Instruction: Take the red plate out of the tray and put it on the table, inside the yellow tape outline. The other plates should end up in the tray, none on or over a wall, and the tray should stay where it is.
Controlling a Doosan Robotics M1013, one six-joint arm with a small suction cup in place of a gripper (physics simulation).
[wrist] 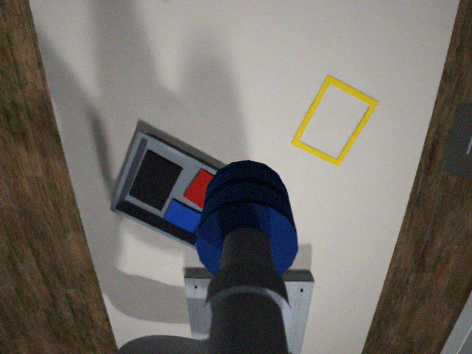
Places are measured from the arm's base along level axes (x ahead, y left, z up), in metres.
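Where they show: hand, tool point: [246, 198].
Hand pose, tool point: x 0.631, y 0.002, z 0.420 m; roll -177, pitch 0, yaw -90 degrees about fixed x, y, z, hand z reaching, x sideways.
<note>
Things, the pixels of their top centre, and the offset from my tool point. "*": a spot on its surface instead.
- red plate, top centre: [202, 189] dx -0.177, dy +0.099, dz -0.437 m
- grey tray, top centre: [170, 195] dx -0.181, dy +0.174, dz -0.399 m
- black plate, top centre: [154, 182] dx -0.161, dy +0.226, dz -0.436 m
- blue plate, top centre: [184, 217] dx -0.261, dy +0.153, dz -0.435 m
- yellow tape outline, surface spot: [352, 90] * dx +0.074, dy -0.244, dz -0.448 m
The red plate [199, 187] lies in the grey tray [183, 181] at the left of the wrist view, its right part hidden behind my suction cup. A black plate [155, 180] lies to its left and a blue plate [182, 216] lies below it, partly hidden by the cup. The yellow tape outline [352, 90] is on the table at the upper right, with bare table inside it. My dark blue suction cup [247, 182] is in front of the tray's right end, with no plate showing on it; its underside is hidden.
A grey metal base plate [300, 315] stands at the bottom, below and right of the tray. Brown wooden surfaces [30, 200] [425, 225] border the pale table on both sides. A dark grey object [457, 145] shows at the right edge. Shadows fall across the table's left half.
</note>
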